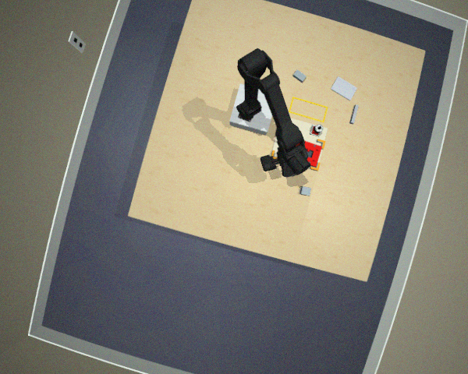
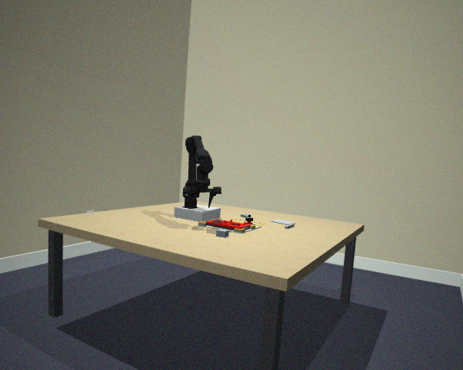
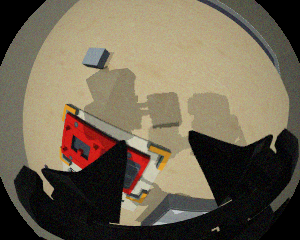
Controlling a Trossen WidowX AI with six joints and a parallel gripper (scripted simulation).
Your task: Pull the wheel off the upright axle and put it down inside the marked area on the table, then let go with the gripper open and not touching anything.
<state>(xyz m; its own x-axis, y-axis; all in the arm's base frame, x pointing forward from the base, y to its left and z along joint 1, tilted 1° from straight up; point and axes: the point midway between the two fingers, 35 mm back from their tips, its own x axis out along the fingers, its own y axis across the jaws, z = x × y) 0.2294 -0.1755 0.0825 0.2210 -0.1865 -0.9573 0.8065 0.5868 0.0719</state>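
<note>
My gripper tip is now 250 mm to the right of the wheel, 120 mm short of it and 60 mm above it. The rest, counted from my gripper tip: pale fixture board 140 mm to the left, 90 mm below, 70 mm ahead; then upright axle 250 mm to the left, 120 mm ahead, 70 mm below.
</note>
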